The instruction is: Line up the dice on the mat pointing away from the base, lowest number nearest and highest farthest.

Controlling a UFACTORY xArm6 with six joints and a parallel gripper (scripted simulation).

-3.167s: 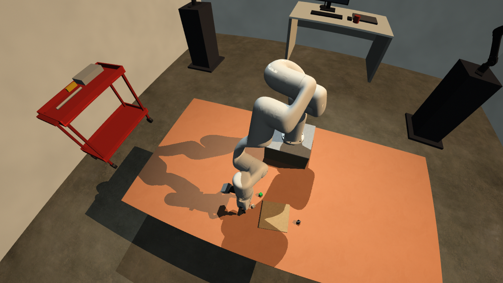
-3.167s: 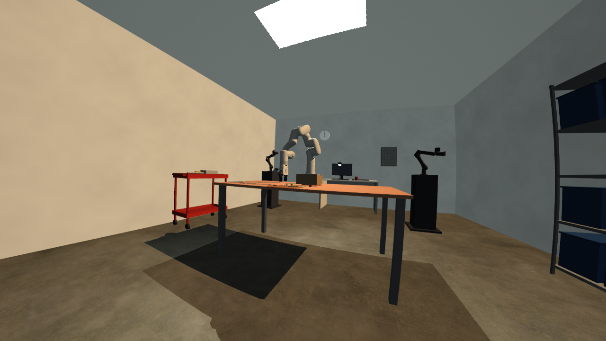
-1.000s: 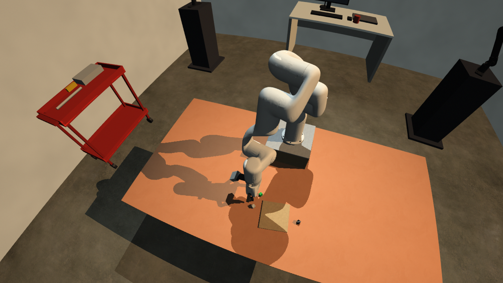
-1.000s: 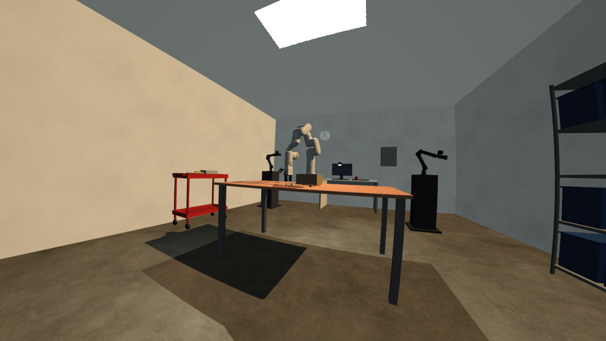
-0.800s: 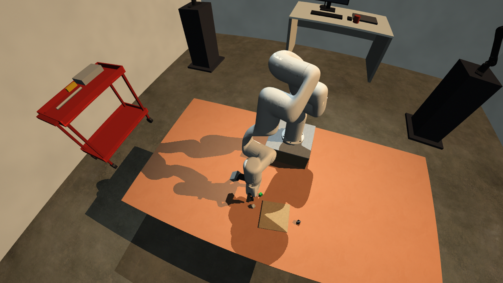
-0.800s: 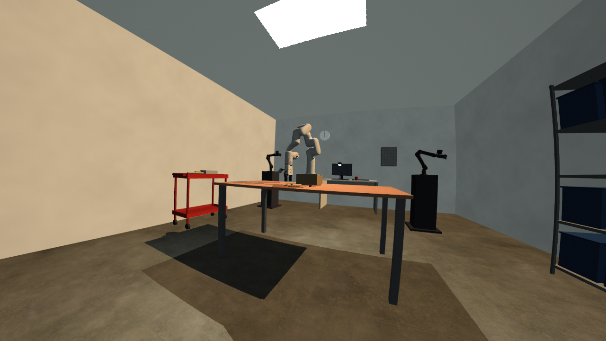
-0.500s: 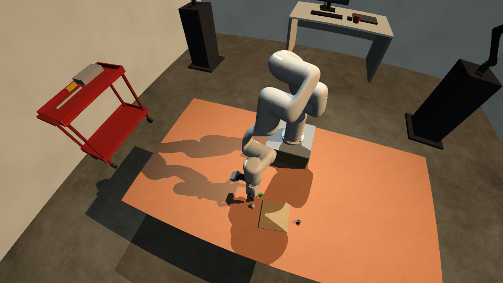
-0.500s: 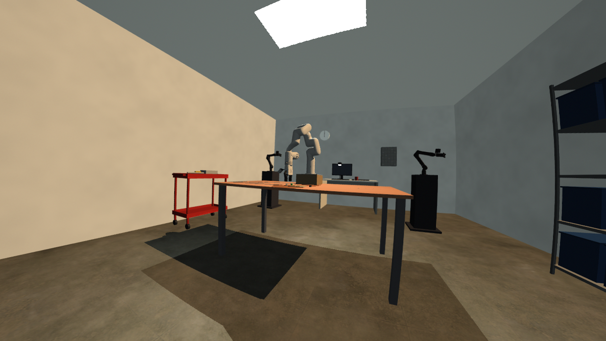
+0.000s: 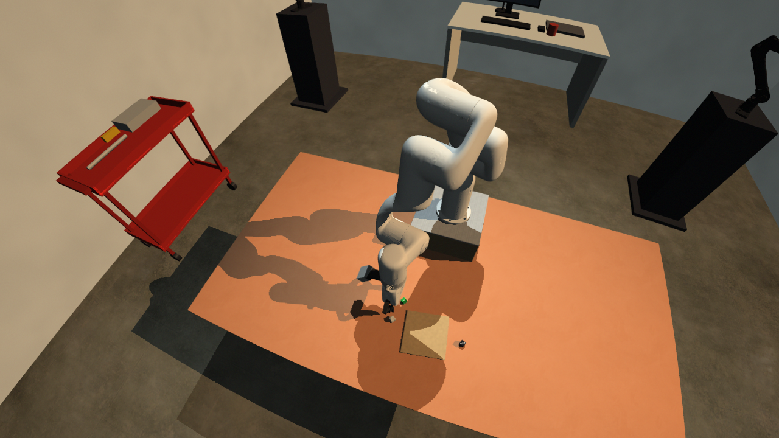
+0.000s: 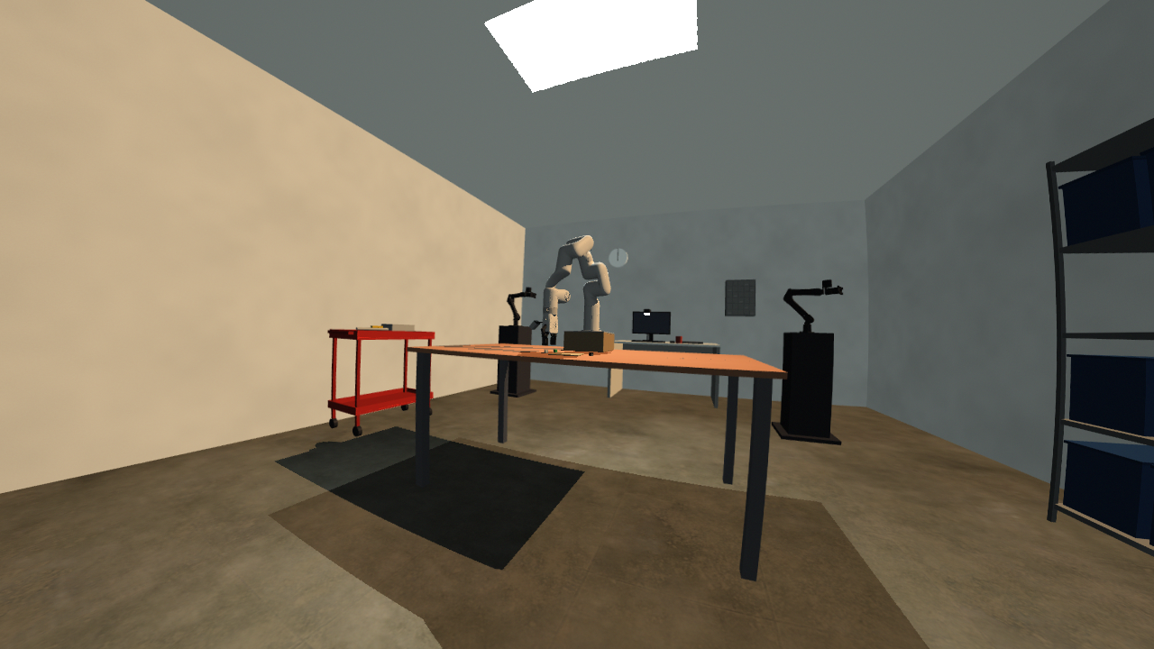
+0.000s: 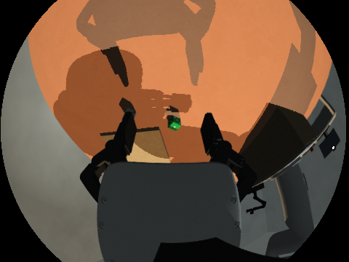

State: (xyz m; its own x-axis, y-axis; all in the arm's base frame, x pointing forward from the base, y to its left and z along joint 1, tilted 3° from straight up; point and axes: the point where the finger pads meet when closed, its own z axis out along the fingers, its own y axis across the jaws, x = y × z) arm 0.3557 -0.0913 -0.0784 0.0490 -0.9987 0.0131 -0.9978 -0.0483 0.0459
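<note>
Right now my hand is 40 mm above the green die, 30 mm to the right of it and 10 mm past it. Round my hand: black die 260 mm to the left, 60 mm ahead, 40 mm below; white die 60 mm ahead, 40 mm below, 20 mm to the left; tan mat 140 mm to the left, 70 mm ahead, 40 mm below.
</note>
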